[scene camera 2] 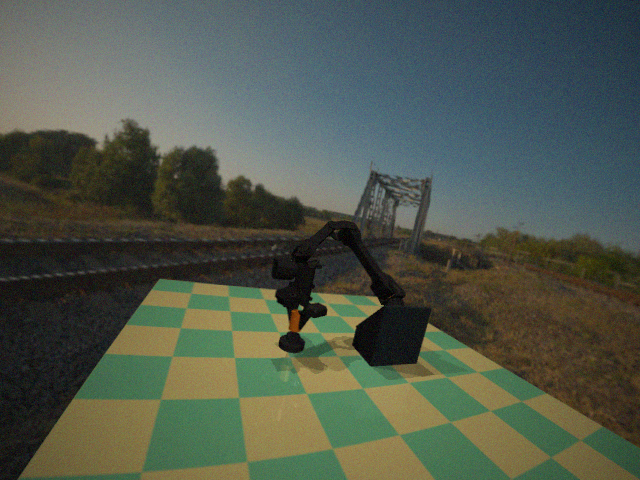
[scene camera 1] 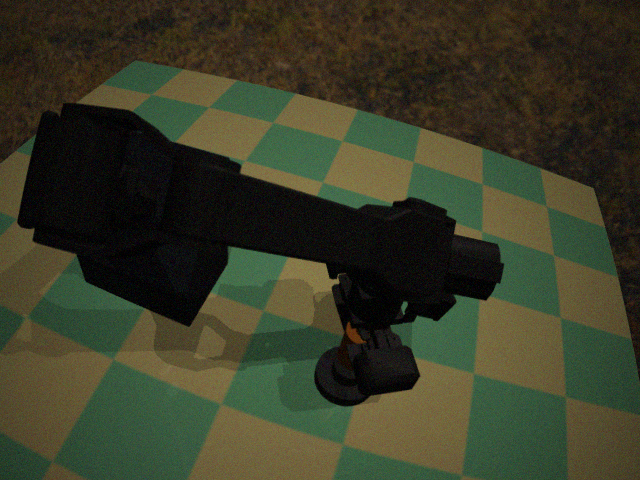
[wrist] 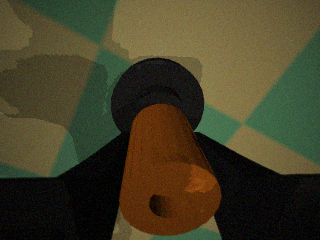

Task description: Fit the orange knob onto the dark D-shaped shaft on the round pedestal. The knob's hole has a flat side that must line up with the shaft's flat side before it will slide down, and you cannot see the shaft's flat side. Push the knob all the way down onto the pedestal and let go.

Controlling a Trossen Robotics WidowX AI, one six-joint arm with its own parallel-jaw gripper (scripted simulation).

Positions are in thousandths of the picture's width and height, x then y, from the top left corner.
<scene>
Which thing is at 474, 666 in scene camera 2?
My gripper.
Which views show my gripper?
Scene camera 2, scene camera 1 and the wrist view: all of them.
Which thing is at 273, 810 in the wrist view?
My gripper.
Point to a dark round pedestal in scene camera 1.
529, 803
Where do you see a dark round pedestal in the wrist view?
At 477, 340
</scene>
